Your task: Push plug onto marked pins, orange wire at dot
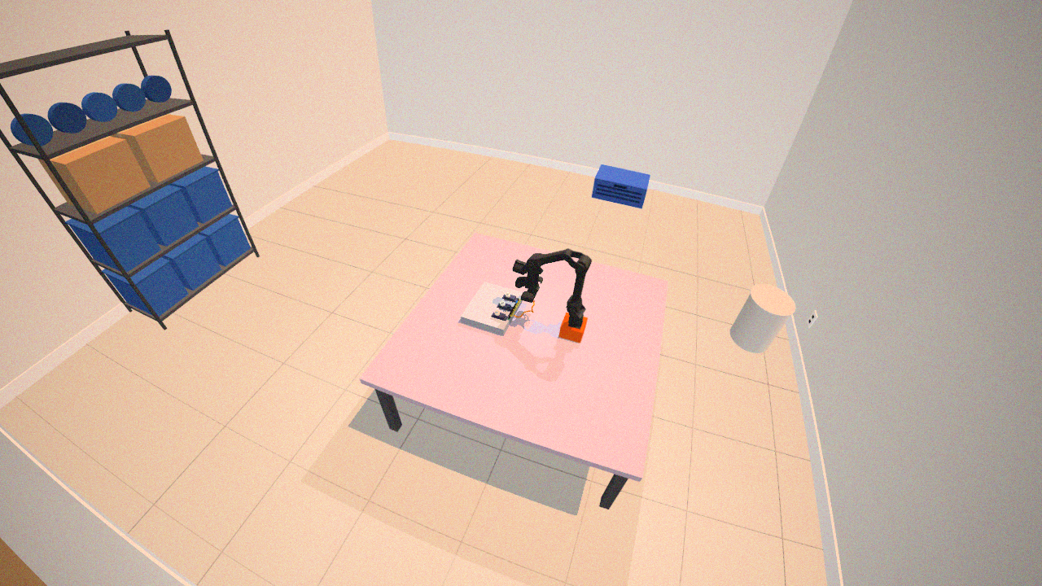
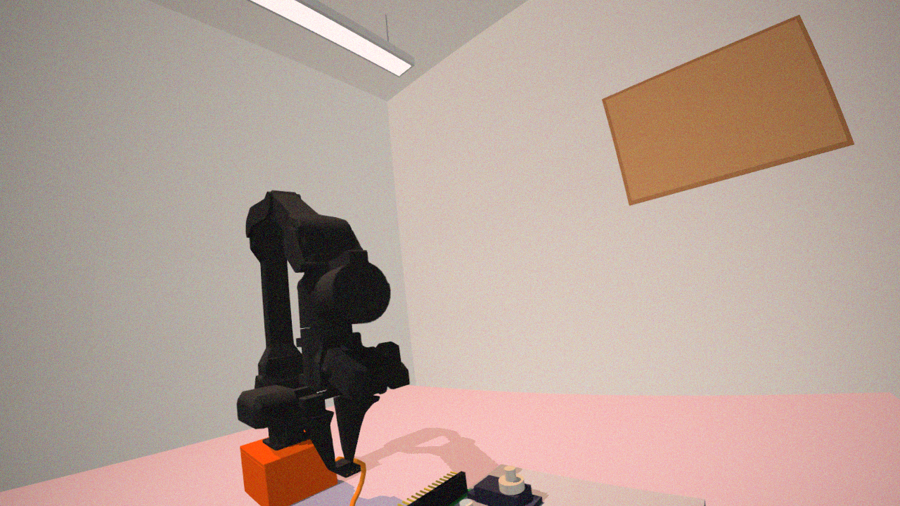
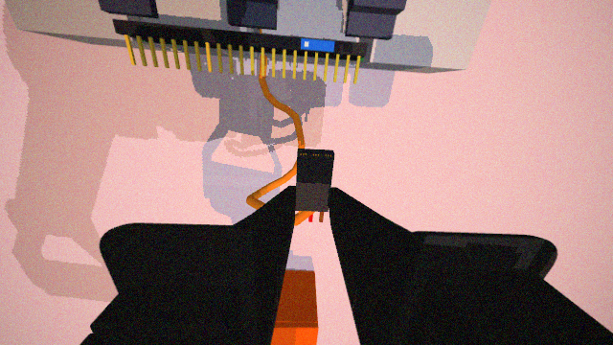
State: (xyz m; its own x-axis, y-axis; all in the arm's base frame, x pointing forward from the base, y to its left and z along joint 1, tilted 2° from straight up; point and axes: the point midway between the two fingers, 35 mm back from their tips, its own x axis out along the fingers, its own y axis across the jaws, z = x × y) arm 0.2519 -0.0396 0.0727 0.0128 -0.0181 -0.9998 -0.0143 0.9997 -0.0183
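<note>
My gripper tip is 80 mm short of the blue band and 30 mm above it. From my gripper tip the other things lie so: servo: 130 mm ahead, 60 mm below, 40 mm to the left; holder: 240 mm ahead, 80 mm below, 40 mm to the left; black pin strip: 80 mm ahead, 50 mm below, 40 mm to the left.
</note>
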